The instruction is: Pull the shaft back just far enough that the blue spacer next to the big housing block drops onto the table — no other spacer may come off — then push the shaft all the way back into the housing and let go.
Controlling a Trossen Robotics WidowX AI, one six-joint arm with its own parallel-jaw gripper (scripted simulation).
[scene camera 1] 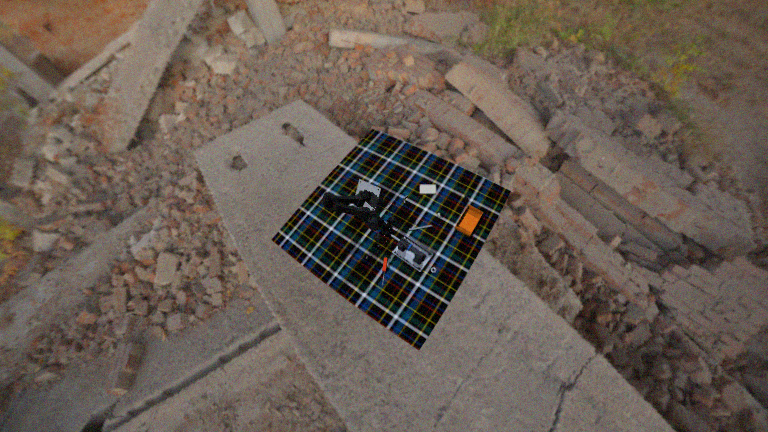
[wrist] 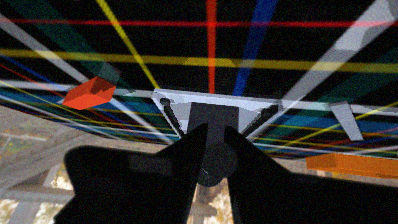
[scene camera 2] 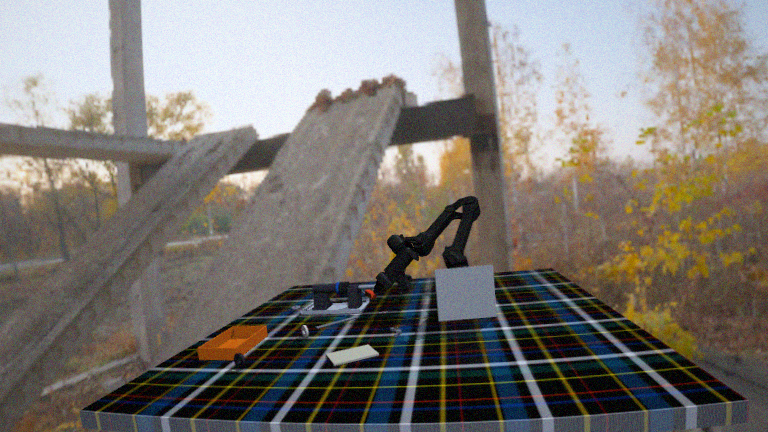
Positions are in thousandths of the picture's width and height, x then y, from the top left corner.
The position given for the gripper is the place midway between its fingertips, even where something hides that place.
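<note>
Scene camera 2 shows the gripper (scene camera 2: 488, 677), a dark block (scene camera 2: 420, 705) and an orange tray (scene camera 2: 309, 786). In scene camera 1, the dark block (scene camera 1: 544, 594) is visible. The wrist view shows a red tool (wrist: 242, 408) together with the gripper (wrist: 544, 583).
</note>
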